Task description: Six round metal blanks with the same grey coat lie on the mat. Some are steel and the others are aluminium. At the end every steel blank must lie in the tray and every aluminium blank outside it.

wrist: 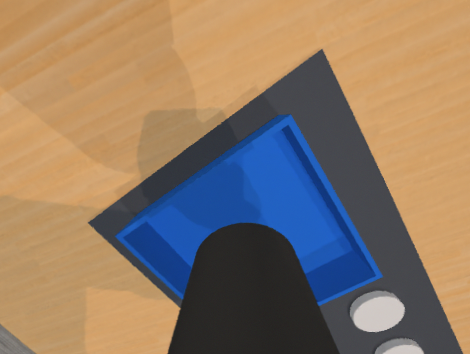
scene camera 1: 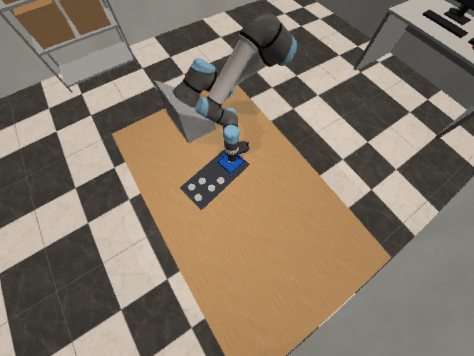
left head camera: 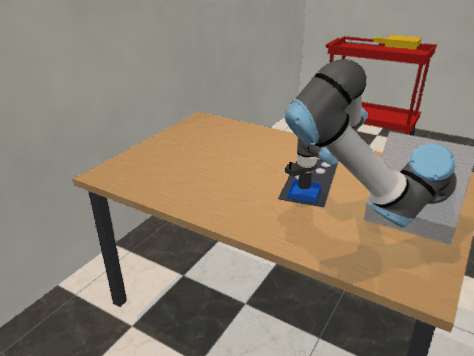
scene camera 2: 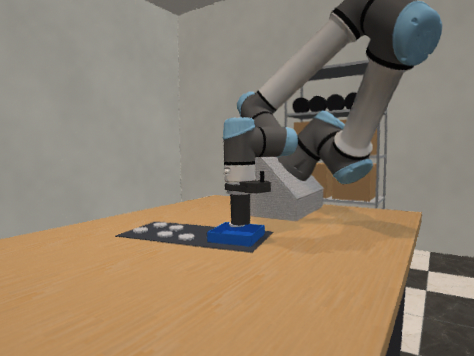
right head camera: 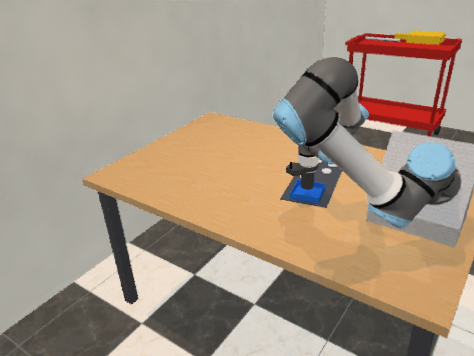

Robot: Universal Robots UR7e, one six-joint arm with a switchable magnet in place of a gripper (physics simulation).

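My magnet (left head camera: 304,187) (right head camera: 307,187) (scene camera 1: 231,160) (scene camera 2: 240,223) (wrist: 245,235) points straight down over the blue tray (left head camera: 304,198) (right head camera: 307,197) (scene camera 1: 231,170) (scene camera 2: 245,238) (wrist: 295,185). A pale round blank (scene camera 2: 236,224) shows as a thin rim under its tip, about level with the tray's rim; the magnet hides it in the wrist view. The other blanks (scene camera 1: 191,187) (scene camera 1: 202,181) (scene camera 1: 221,180) (scene camera 1: 211,188) (scene camera 1: 198,197) lie flat on the dark mat (scene camera 1: 206,201) (scene camera 2: 200,240) (wrist: 320,95), outside the tray. They look alike; their metal cannot be told by sight.
The mat lies on a wooden table (left head camera: 190,165) (scene camera 1: 280,250). The arm's grey sloped base block (scene camera 1: 192,131) (scene camera 2: 280,207) stands behind the mat. A red cart (left head camera: 380,52) (right head camera: 400,47) stands beyond the table. A shelf rack and a white desk stand farther off.
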